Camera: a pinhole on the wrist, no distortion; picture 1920 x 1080 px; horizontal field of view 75.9 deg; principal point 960.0 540.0 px. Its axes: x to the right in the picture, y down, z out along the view. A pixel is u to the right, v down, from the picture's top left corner.
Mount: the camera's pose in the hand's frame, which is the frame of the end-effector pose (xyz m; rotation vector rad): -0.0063 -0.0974 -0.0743 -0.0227 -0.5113 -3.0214
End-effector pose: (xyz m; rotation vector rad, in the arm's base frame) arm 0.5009 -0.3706 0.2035 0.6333 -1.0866 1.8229
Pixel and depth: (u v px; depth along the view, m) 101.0 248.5 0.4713
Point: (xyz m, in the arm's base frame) 0.1835 -0.5592 0.5240
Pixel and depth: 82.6 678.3 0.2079
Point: 0.4669 -0.4096 0.3915
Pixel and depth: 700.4 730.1 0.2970
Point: 0.5029 -0.5283 0.3720
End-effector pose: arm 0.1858 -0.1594 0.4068 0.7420 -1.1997 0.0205
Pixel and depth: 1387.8 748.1 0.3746
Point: -0.1015 -0.3063 0.3228
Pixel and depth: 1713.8 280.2 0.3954
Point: -0.1820 -0.1434 0.2843
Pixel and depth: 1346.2 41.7 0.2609
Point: 0.0000 -0.1359 0.3898
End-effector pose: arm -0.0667 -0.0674 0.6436 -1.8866 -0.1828 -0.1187
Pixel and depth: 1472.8 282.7 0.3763
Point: -0.2177 0.1398 0.4492
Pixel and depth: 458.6 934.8 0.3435
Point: 0.0563 0.2341 0.6512
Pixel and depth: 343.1 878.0 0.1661
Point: -0.0032 0.0530 0.7015
